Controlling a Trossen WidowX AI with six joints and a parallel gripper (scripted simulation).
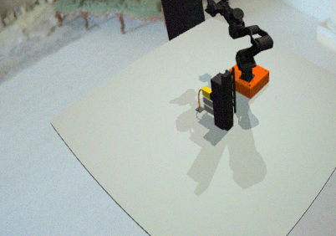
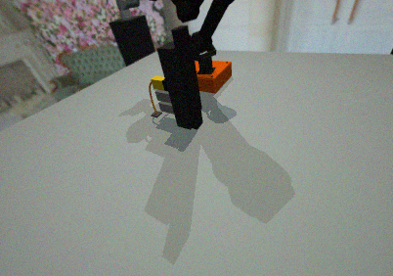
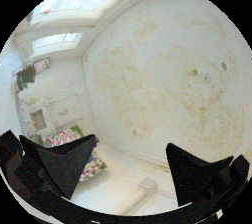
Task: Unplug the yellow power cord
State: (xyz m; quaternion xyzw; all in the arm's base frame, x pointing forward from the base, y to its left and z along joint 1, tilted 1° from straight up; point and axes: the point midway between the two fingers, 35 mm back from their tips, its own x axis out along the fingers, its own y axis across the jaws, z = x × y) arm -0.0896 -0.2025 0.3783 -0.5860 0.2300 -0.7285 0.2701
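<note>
My gripper tip is 36 cm short of the yellow plug, 19 cm to the right of it and 32 cm above it.
</note>
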